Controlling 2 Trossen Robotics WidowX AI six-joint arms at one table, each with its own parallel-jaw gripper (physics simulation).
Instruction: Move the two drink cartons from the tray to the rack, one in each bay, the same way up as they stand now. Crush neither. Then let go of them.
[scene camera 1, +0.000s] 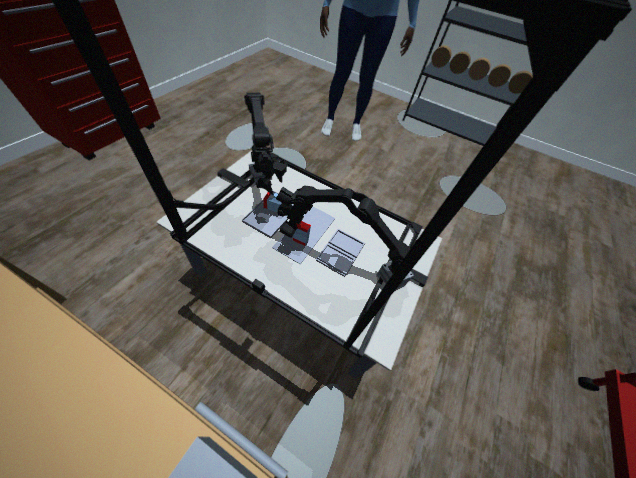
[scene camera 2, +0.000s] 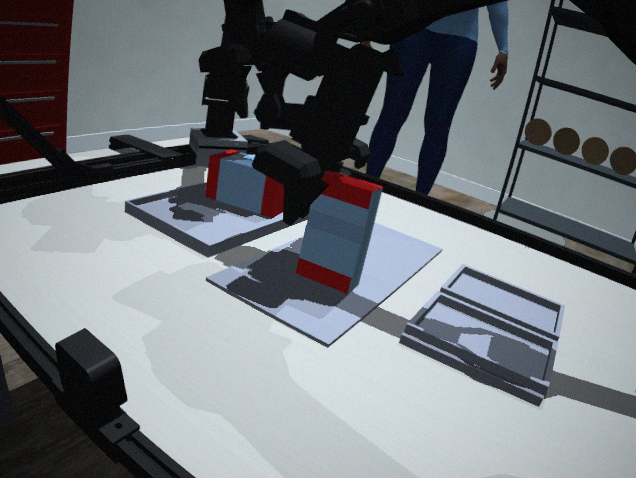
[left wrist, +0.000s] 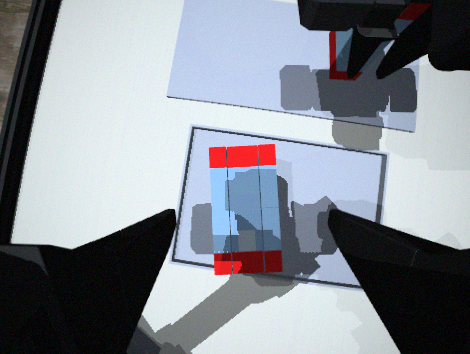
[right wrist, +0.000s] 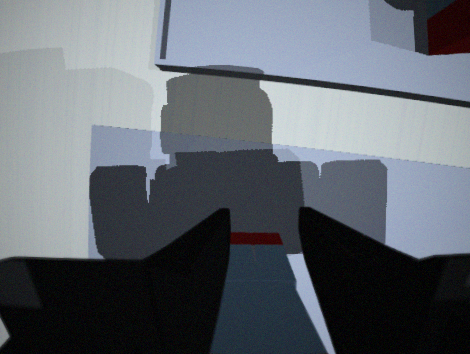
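Seen in the pictures: left gripper, fingertip midpoint: (scene camera 1: 277, 188) (left wrist: 252, 216); right gripper, fingertip midpoint: (scene camera 2: 293, 220) (left wrist: 363, 75) (right wrist: 264, 218); left arm's base, link origin: (scene camera 2: 218, 134).
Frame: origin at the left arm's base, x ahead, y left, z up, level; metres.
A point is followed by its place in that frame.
Observation:
One blue drink carton with red ends (scene camera 1: 273, 204) @[x 0.282, y -0.033, z 0.001 m] (scene camera 2: 239, 185) @[x 0.285, y -0.031, z -0.015 m] (left wrist: 245, 210) @[x 0.264, y -0.009, z 0.018 m] lies on its side in the tray (scene camera 2: 221, 233) @[x 0.379, y -0.079, z -0.050 m] (left wrist: 340, 170) @[x 0.379, y -0.077, z -0.050 m]. My left gripper (left wrist: 252, 216) @[x 0.268, y -0.007, z 0.091 m] is open above it, a finger to each side, touching nothing. My right gripper (right wrist: 264, 218) @[x 0.456, y -0.015, z 0.002 m] (left wrist: 363, 75) @[x 0.456, y -0.015, z 0.002 m] is shut on the other carton (scene camera 1: 301, 233) @[x 0.515, y 0.013, z 0.023 m] (scene camera 2: 334, 231) @[x 0.513, y 0.009, z 0.013 m] (left wrist: 342, 50) @[x 0.480, y 0.021, z -0.016 m] (right wrist: 260, 300) @[x 0.477, y -0.001, z 0.022 m], near its upper end. That carton is on end, leaning slightly, over the flat mat; whether its lower end touches is unclear. The rack (scene camera 1: 341, 249) @[x 0.633, y 0.174, z -0.041 m] (scene camera 2: 506, 318) @[x 0.644, y 0.184, z -0.040 m] has two bays with no carton.
The flat mat (scene camera 1: 321, 218) @[x 0.417, y 0.179, z -0.051 m] (scene camera 2: 401, 251) @[x 0.445, y 0.168, z -0.052 m] (left wrist: 240, 55) @[x 0.415, y 0.125, z -0.052 m] lies between the tray and the rack. My two arms are close together above the tray and mat. A black frame runs around the white table (scene camera 2: 359, 411) @[x 0.708, y -0.051, z -0.056 m], with a black block (scene camera 2: 89, 364) @[x 0.680, y -0.249, z -0.002 m] at the front edge.

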